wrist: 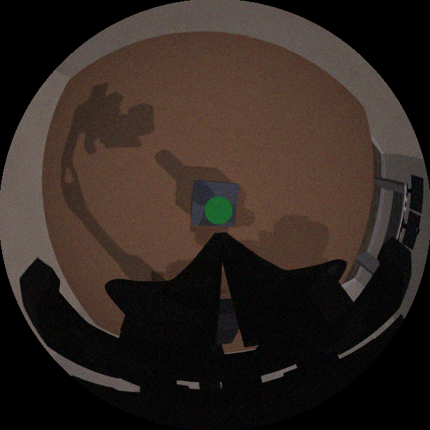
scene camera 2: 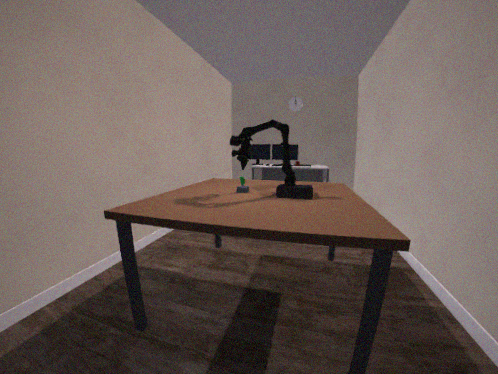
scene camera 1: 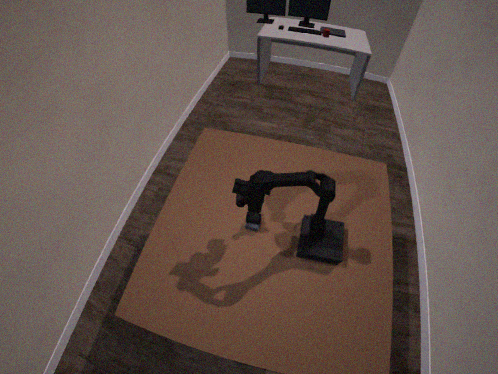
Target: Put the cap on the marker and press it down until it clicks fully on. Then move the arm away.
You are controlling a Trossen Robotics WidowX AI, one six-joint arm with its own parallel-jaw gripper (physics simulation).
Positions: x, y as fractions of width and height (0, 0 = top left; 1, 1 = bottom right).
Labels:
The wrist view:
gripper: 0.51, 0.55
grey-blue block: 0.47, 0.44

